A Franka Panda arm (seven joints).
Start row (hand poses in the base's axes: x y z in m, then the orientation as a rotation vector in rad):
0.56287 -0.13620 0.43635 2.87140 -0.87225 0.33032
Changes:
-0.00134 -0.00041 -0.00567 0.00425 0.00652 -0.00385
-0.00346 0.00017 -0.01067 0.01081 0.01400 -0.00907
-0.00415 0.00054 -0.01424 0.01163 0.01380 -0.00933
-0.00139 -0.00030 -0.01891 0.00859 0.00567 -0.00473
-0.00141 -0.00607 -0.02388 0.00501 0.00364 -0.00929
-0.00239 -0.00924 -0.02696 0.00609 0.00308 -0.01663
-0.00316 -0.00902 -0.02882 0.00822 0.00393 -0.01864
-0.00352 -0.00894 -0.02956 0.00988 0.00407 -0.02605
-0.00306 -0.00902 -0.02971 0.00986 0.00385 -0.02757
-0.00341 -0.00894 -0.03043 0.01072 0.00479 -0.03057
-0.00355 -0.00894 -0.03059 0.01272 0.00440 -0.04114
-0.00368 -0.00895 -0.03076 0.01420 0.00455 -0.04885
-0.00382 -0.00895 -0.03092 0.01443 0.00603 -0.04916
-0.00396 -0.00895 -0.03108 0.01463 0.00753 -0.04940
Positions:
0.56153 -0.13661 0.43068 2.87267 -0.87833 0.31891
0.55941 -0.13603 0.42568 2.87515 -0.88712 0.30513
0.55872 -0.13566 0.42211 2.87578 -0.88786 0.30511
0.56148 -0.13650 0.41744 2.87623 -0.88152 0.31857
0.56146 -0.14227 0.41247 2.87070 -0.88678 0.32231
0.56048 -0.14544 0.40939 2.86777 -0.89764 0.32199
0.55971 -0.14522 0.40753 2.86854 -0.90122 0.31980
0.55935 -0.14514 0.40679 2.86598 -0.91229 0.31824
0.55981 -0.14522 0.40664 2.86515 -0.91445 0.31841
0.55946 -0.14514 0.40592 2.86419 -0.91886 0.31642
0.55932 -0.14514 0.40576 2.86016 -0.93458 0.31517
0.55919 -0.14515 0.40559 2.85714 -0.94597 0.31362
0.55905 -0.14515 0.40543 2.85705 -0.94625 0.31133
0.55891 -0.14515 0.40527 2.85696 -0.94640 0.30904

